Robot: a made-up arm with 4 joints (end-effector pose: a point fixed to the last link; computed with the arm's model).
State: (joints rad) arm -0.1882 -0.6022 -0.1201 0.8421
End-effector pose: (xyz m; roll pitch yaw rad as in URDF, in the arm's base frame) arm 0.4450 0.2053 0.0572 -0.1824 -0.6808 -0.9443
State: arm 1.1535 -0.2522 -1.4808 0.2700
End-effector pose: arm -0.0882 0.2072 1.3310 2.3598 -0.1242 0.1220
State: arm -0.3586 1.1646 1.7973 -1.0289
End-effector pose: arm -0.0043 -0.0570 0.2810 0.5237 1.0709 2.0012
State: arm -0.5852 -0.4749 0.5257 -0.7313
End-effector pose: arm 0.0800 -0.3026 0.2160 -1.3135 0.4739 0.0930
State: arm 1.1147 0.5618 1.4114 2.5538
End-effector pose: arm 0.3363 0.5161 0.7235 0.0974 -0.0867 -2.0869
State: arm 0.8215 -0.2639 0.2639 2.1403
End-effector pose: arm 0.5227 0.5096 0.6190 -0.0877 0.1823 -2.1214
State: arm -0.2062 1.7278 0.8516 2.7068
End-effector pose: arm -0.1324 0.6172 0.0445 -1.0236 -0.4589 -1.5824
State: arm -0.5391 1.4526 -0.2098 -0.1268
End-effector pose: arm -0.1500 0.5326 0.3658 1.1972 0.7322 0.5036
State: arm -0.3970 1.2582 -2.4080 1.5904
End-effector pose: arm 0.5424 0.1532 0.3974 -2.5792 0.0796 2.0309
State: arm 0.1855 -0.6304 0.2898 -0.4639
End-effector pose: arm 0.1981 0.1198 0.2389 -0.5932 -0.1760 0.2865
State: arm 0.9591 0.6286 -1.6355 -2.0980
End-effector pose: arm -0.1109 0.5217 1.2380 -2.7049 0.1587 -1.4996
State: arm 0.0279 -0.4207 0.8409 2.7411
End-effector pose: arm 0.5363 -0.1784 0.4077 1.1198 -0.2345 2.9449
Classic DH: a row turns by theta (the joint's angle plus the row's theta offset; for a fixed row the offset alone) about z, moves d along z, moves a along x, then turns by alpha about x. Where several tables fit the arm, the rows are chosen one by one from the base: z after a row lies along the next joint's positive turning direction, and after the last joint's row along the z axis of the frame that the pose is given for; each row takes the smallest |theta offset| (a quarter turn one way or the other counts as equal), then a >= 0, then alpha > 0; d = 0 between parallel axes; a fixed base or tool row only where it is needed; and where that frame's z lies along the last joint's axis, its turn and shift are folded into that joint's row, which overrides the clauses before.
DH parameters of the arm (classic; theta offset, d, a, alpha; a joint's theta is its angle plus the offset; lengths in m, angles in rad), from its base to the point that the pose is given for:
base (fixed): 1.3927 0.6712 -0.1702 1.3601
joint 1: -1.4017 -0.3375 0.151 -0.847
joint 2: 0.3546 0.4309 0.1324 -2.4072
joint 3: -1.167 -0.3245 0.0733 -1.4004
joint 4: -0.0144 1.4591 0.1422 2.9711
tool (fixed): -1.5849 1.1282 0 0

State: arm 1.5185 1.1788 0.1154 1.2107
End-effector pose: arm -0.4693 0.1302 1.5563 1.5563 0.3992 0.9723
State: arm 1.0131 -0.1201 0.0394 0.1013
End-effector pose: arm 0.0088 0.6256 0.8578 0.8579 -0.1876 -0.0458
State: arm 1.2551 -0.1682 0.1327 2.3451
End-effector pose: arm 0.4200 0.5435 0.9836 -0.5288 0.6501 -2.2629
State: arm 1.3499 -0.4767 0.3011 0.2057
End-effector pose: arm 0.1412 0.4970 0.9306 0.7565 -0.1915 -0.4111
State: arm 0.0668 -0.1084 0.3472 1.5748
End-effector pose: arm 0.4452 0.3433 0.0643 -0.0901 -0.5336 -1.6044
